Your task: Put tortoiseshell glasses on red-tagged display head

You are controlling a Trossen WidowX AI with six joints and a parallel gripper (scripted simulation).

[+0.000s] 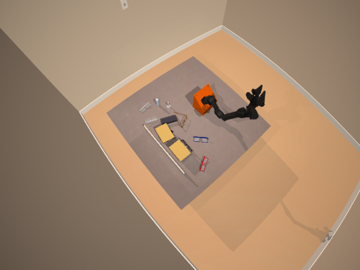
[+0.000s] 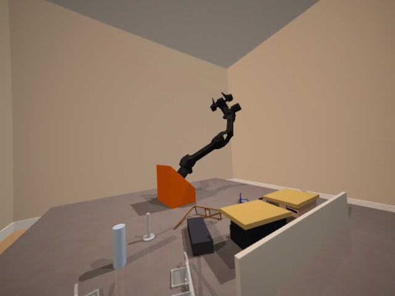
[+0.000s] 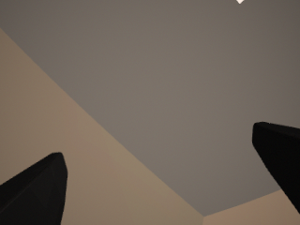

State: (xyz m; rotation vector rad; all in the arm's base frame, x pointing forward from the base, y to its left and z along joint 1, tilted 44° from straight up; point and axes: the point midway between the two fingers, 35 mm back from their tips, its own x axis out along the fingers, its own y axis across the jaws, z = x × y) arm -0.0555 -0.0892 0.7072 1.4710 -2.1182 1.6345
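Now: the peg stand 26 cm ahead of my gripper tip, 71 cm to the right of it and 73 cm below it. Round my gripper tip: black box (38 cm ahead, 59 cm to the right, 73 cm below); then long low panel (66 cm ahead, 40 cm to the right, 70 cm below).
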